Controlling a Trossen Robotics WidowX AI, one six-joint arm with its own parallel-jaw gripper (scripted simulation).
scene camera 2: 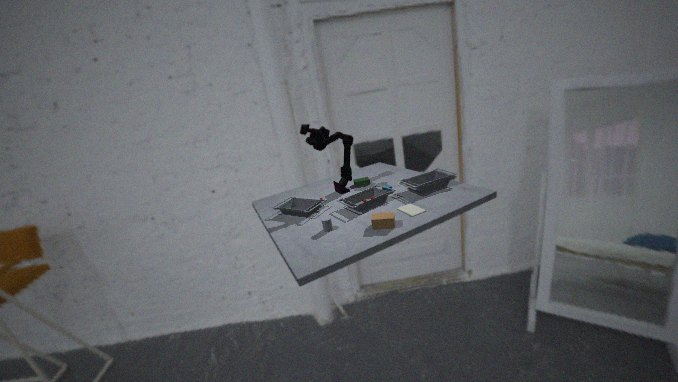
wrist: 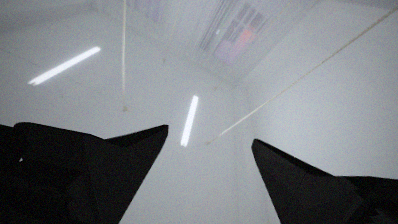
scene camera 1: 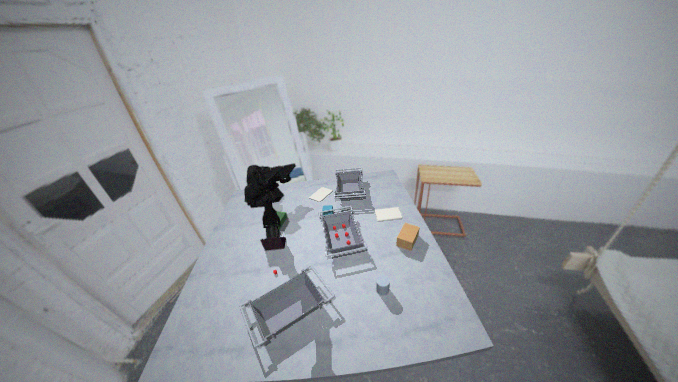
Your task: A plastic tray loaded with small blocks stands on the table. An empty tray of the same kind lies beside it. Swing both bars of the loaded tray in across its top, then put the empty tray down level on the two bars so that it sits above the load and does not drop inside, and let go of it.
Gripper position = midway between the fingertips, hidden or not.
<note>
My gripper (scene camera 1: 288,165) is open, holding nothing. Further things: a grey tray (scene camera 1: 274,311).
My gripper shows as well in the wrist view (wrist: 210,136). The wrist view does not show the grey tray: it is out of frame.
</note>
